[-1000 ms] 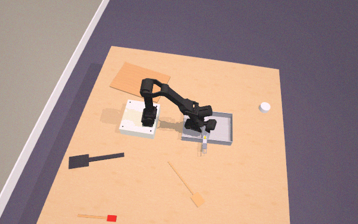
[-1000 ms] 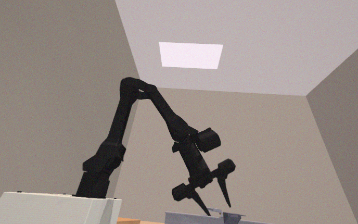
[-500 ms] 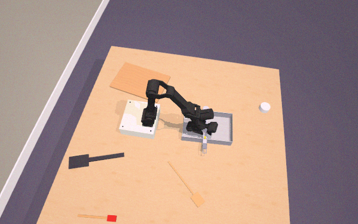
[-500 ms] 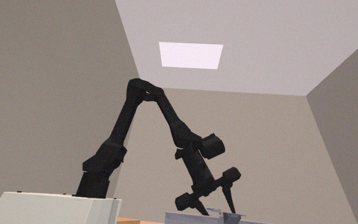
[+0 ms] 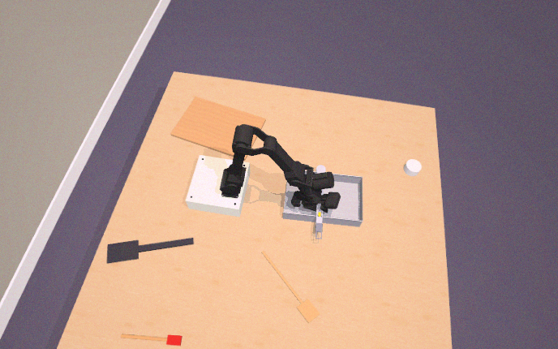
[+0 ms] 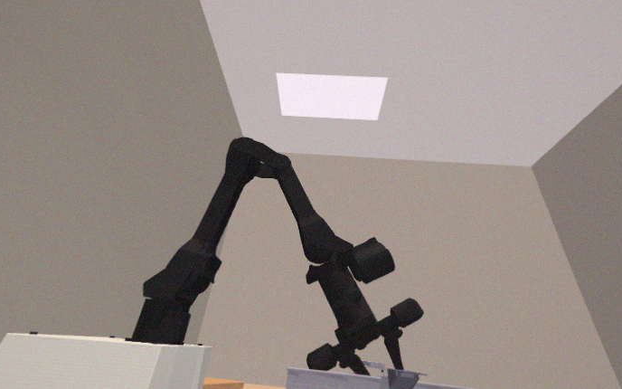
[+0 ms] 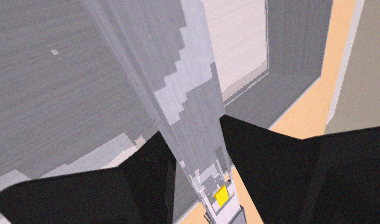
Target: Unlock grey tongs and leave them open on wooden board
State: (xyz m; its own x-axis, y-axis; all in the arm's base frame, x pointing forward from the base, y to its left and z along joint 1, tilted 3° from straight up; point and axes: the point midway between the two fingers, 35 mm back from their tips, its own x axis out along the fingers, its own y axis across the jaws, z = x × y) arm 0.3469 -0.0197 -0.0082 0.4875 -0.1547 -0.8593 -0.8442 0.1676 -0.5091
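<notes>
Right now my gripper tip is 60 mm to the right of the roasting tin. From my gripper tip the other things lie so: yellow lock piece 20 mm behind, 30 mm to the right, 30 mm above; wooden board 490 mm behind, 370 mm to the left, 30 mm below; white cylinder 370 mm ahead, 270 mm to the left, 20 mm below.
</notes>
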